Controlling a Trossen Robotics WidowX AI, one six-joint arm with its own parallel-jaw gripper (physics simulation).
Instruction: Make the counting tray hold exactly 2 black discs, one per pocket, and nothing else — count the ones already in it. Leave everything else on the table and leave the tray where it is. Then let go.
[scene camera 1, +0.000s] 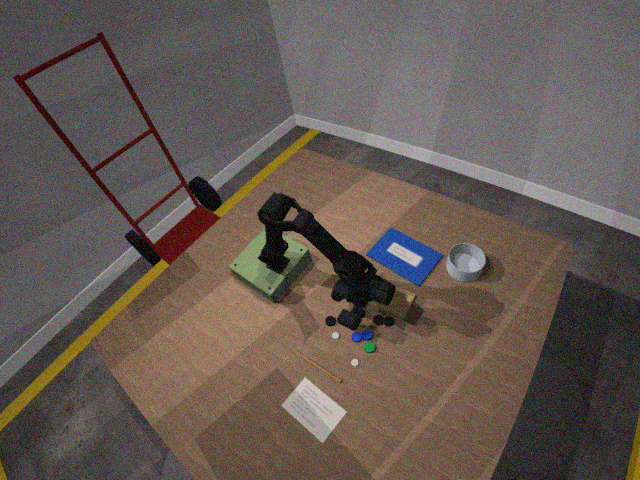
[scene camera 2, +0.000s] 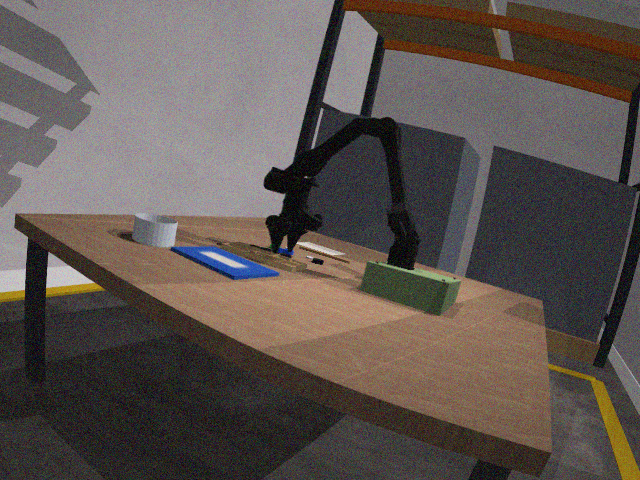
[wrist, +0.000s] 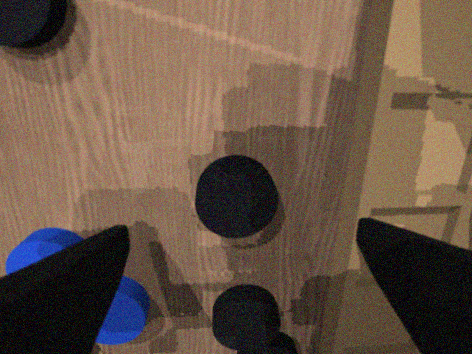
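Observation:
My gripper (scene camera 1: 360, 316) (scene camera 2: 283, 251) (wrist: 245, 232) is open, low over the table beside the counting tray. In the wrist view a black disc (wrist: 236, 195) lies on the wood in the gap between the fingertips, not gripped. Another black disc (wrist: 245, 316) touches a further one (wrist: 285, 345) at the bottom edge; this pair (scene camera 1: 378, 319) (scene camera 1: 389, 320) also shows in scene camera 1. A separate black disc (scene camera 1: 330, 320) (wrist: 25, 20) lies off to one side. The pale wooden counting tray (scene camera 1: 409, 298) (scene camera 2: 296, 267) (wrist: 374, 50) is partly hidden by the arm; the pockets visible in the wrist view show no disc.
Two blue discs (scene camera 1: 356, 336) (scene camera 1: 367, 334) (wrist: 45, 245) (wrist: 125, 312) lie near one finger. A green disc (scene camera 1: 369, 347), two white discs (scene camera 1: 335, 335) (scene camera 1: 354, 362), a stick (scene camera 1: 316, 365), a paper (scene camera 1: 313, 410), a blue folder (scene camera 1: 379, 250) (scene camera 2: 258, 271) and a round bowl (scene camera 1: 465, 273) (scene camera 2: 154, 232) lie around.

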